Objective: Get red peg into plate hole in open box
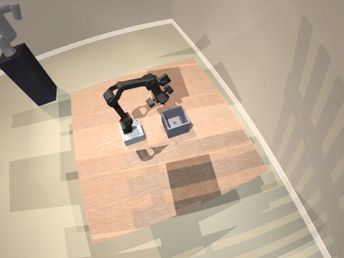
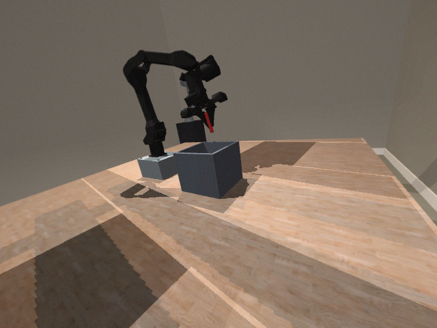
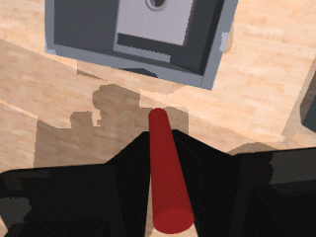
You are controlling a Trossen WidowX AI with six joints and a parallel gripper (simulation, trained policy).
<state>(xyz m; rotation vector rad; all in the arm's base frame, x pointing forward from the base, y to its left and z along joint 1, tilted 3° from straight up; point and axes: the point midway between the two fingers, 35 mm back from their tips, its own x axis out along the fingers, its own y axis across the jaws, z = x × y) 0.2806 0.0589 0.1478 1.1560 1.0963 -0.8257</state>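
Now: gripper tip 140 mm above the holed plate, 110 mm to the left of it and 50 mm short of it. Also, from my gripper tip: red peg 20 mm above.
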